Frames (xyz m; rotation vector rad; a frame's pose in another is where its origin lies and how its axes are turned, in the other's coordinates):
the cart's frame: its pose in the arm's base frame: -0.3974 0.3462 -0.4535 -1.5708 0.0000 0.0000
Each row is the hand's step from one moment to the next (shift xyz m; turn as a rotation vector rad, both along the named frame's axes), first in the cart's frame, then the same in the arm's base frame.
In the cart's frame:
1: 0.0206 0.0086 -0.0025 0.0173 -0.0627 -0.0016
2: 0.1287 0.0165 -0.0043 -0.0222 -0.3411 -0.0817
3: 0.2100 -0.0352 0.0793 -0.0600 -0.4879 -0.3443
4: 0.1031 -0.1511 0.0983 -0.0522 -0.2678 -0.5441
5: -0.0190 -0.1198 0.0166 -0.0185 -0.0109 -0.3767
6: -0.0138 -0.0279 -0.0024 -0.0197 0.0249 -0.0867
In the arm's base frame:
1: 0.0206 -0.0025 -0.0086 0.0173 -0.0016 0.0627
2: 0.1287 -0.0043 -0.0165 -0.0222 -0.0817 0.3411
3: 0.2100 0.0793 0.0352 -0.0600 -0.3443 0.4879
4: 0.1031 0.0983 0.1511 -0.0522 -0.5441 0.2678
5: -0.0190 0.0166 0.1198 -0.0185 -0.3767 0.0109
6: -0.0138 -0.0024 0.0279 -0.0197 -0.0867 -0.0249

